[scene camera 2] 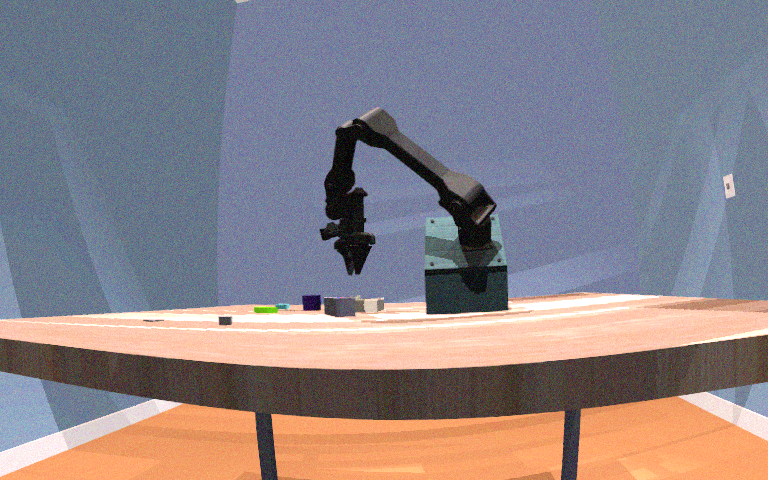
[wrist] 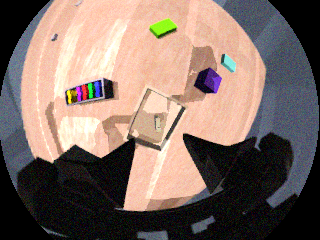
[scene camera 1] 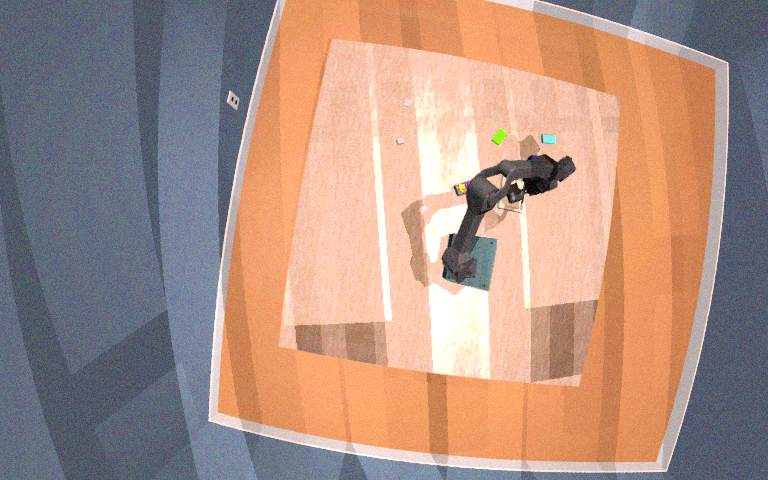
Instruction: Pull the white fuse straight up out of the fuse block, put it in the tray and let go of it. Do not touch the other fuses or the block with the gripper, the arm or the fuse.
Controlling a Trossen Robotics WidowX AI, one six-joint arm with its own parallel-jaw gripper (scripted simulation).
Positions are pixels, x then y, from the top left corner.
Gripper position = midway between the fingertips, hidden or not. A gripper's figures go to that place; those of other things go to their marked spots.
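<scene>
My gripper [wrist: 159, 139] is 10 cm from the lens, while a tray [wrist: 170, 111] is 19 cm from the lens.
</scene>
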